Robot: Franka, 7 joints.
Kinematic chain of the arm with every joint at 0, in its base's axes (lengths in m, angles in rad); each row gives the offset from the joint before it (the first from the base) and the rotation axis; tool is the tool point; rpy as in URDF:
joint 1: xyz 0 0 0.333 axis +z
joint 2: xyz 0 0 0 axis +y
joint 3: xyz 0 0 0.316 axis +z
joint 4: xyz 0.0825 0 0 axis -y
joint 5: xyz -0.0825 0 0.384 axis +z
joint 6: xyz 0 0 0 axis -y
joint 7: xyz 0.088 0 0 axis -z
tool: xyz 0 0 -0.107 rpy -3.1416 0 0
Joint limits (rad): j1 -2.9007..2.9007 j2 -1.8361..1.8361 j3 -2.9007..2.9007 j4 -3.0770..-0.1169 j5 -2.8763..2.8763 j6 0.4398..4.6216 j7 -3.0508..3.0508
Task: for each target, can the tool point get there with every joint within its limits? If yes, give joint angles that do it. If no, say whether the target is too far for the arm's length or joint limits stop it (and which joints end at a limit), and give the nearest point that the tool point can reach.
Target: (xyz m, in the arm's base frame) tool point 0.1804 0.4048 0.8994
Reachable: yes | joints 1.8839 0.9257 -1.9274 -0.9176 1.7647 3.9048 1.0641
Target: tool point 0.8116 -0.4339 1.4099
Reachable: no: too far | nearest point 0.4915 -0.2628 0.9852 | short by 0.559 m
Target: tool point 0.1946 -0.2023 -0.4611
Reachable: no: joint limits stop it (at a limit: joint 2) | nearest point 0.1949 -0.2026 -0.3608 | short by 0.100 m
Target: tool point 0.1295 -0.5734 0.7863
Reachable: yes | joints -1.2852 0.6326 -0.9031 -0.3790 1.5390 0.9662 1.6257
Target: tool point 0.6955 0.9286 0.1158
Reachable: no: too far | nearest point 0.5055 0.6749 0.1751 | short by 0.322 m
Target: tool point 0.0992 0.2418 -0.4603
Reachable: no: joint limits stop it (at a limit: joint 2) | nearest point 0.1005 0.2450 -0.3604 | short by 0.100 m
